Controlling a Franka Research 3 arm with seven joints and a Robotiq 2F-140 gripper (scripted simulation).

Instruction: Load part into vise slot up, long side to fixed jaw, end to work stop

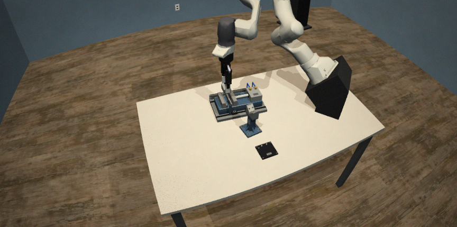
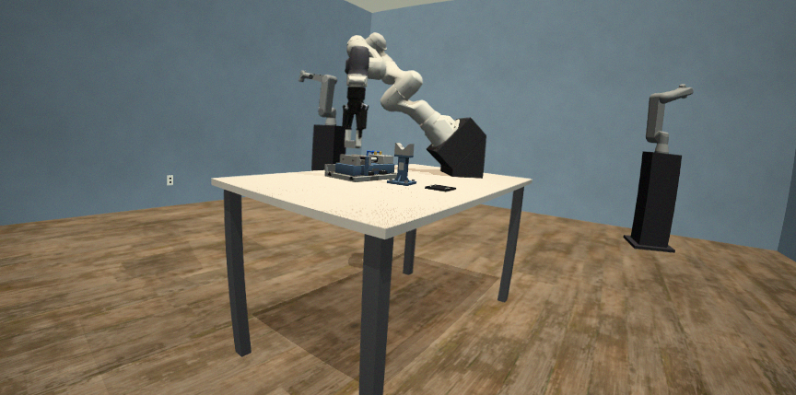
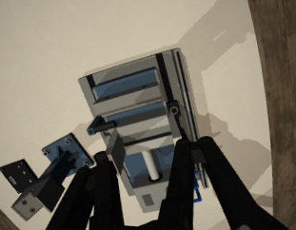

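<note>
My hand is 130 mm above the vise, 60 mm past it and 40 mm to the right of it. Round my hand: part 20 mm below; black infeed plate 390 mm to the left, 160 mm below, 20 mm ahead; air cylinder 150 mm behind, 90 mm below, 70 mm to the left.
</note>
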